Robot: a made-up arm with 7 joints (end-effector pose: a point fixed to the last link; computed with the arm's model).
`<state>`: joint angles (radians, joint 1 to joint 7).
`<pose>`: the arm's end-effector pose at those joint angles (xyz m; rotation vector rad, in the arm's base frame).
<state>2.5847 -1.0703 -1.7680 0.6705 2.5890 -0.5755 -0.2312</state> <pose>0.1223 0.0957 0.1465 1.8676 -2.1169 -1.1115</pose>
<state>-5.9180 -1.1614 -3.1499 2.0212 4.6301 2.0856 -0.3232</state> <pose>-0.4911 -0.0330 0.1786 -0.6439 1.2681 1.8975</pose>
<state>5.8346 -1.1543 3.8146 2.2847 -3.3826 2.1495 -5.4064</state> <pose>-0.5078 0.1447 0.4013 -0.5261 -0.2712 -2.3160</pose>
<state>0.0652 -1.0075 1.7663 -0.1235 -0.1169 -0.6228 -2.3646</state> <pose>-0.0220 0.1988 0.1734 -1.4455 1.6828 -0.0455</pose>
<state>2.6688 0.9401 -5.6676 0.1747 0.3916 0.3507 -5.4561</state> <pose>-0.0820 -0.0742 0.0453 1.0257 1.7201 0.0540</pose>
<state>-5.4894 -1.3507 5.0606 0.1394 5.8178 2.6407 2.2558</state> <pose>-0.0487 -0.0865 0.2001 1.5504 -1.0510 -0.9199</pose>
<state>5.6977 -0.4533 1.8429 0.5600 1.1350 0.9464 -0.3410</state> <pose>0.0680 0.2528 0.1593 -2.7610 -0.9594 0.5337</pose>
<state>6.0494 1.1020 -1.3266 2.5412 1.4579 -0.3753 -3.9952</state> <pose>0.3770 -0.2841 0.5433 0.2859 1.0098 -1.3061</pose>
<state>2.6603 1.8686 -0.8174 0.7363 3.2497 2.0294 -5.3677</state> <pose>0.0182 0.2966 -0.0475 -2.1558 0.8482 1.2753</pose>
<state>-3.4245 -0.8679 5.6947 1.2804 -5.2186 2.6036 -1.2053</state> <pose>-0.0028 0.0167 0.5362 1.4627 -1.5705 1.1338</pose>
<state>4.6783 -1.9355 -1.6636 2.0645 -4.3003 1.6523 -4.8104</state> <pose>-0.2588 0.4855 0.1437 -0.5947 -0.6431 -2.1492</pose>
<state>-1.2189 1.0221 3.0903 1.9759 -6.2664 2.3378 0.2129</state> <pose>0.0333 -0.0570 0.5948 -1.6773 -1.8784 -0.3691</pose>
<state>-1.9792 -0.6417 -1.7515 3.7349 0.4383 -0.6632 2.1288</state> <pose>0.3111 0.1154 0.5131 1.1854 0.8980 1.3370</pose>
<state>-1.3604 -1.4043 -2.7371 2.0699 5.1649 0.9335 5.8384</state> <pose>-0.2072 0.4660 -0.0211 0.0607 2.7608 0.3121</pose>
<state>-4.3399 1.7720 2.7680 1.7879 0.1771 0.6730 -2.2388</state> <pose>-0.2944 0.3591 0.5183 0.3197 -0.1179 -0.0226</pose>
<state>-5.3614 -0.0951 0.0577 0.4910 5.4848 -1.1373 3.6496</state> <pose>0.0561 0.2662 0.4190 -1.2540 1.2299 1.3623</pose>
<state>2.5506 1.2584 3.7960 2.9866 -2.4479 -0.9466 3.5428</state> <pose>-0.2491 0.3630 0.4293 -0.6263 -1.4173 -2.2413</pose>
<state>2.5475 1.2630 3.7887 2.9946 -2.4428 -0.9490 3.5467</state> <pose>-0.2500 0.3636 0.4268 -0.6199 -1.4235 -2.2431</pose>
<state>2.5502 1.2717 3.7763 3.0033 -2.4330 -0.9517 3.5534</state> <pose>-0.2538 0.3630 0.4226 -0.6066 -1.4321 -2.2392</pose>
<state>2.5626 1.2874 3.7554 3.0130 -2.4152 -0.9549 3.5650</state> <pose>-0.2624 0.3604 0.4155 -0.5819 -1.4448 -2.2253</pose>
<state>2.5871 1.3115 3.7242 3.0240 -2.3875 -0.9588 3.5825</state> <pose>-0.2766 0.3547 0.4048 -0.5435 -1.4625 -2.1990</pose>
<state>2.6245 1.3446 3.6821 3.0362 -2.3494 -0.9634 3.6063</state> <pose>-0.2964 0.3451 0.3899 -0.4908 -1.4851 -2.1594</pose>
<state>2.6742 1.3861 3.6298 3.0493 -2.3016 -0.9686 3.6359</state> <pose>-0.3206 0.3307 0.3711 -0.4251 -1.5115 -2.1075</pose>
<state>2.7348 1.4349 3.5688 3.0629 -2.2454 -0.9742 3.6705</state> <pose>-0.3474 0.3110 0.3485 -0.3484 -1.5403 -2.0449</pose>
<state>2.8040 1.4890 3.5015 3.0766 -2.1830 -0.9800 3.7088</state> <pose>-0.3746 0.2860 0.3230 -0.2640 -1.5695 -1.9745</pose>
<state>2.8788 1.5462 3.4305 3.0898 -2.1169 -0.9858 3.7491</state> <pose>-0.3999 0.2563 0.2957 -0.1755 -1.5973 -1.9000</pose>
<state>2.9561 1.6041 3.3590 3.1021 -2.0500 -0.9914 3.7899</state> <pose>-0.4215 0.2234 0.2679 -0.0865 -1.6218 -1.8248</pose>
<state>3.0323 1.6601 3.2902 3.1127 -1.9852 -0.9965 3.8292</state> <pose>-0.4383 0.1894 0.2409 -0.0013 -1.6419 -1.7527</pose>
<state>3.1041 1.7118 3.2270 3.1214 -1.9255 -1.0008 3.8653</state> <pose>-0.4500 0.1565 0.2162 0.0773 -1.6569 -1.6867</pose>
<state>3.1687 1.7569 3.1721 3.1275 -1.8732 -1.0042 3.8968</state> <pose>-0.4574 0.1265 0.1949 0.1456 -1.6665 -1.6285</pose>
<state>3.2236 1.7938 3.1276 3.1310 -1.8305 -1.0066 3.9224</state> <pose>-0.4614 0.1010 0.1778 0.2019 -1.6714 -1.5798</pose>
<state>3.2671 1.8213 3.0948 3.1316 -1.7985 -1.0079 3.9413</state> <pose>-0.4635 0.0809 0.1654 0.2443 -1.6723 -1.5411</pose>
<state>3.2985 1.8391 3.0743 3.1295 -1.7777 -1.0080 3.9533</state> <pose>-0.4647 0.0663 0.1577 0.2725 -1.6705 -1.5122</pose>
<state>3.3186 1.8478 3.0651 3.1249 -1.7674 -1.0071 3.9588</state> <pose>-0.4657 0.0569 0.1545 0.2878 -1.6662 -1.4924</pose>
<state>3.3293 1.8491 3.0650 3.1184 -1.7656 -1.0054 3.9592</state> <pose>-0.4668 0.0518 0.1549 0.2922 -1.6604 -1.4800</pose>
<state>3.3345 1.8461 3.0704 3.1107 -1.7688 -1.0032 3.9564</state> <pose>-0.4680 0.0493 0.1573 0.2904 -1.6537 -1.4721</pose>
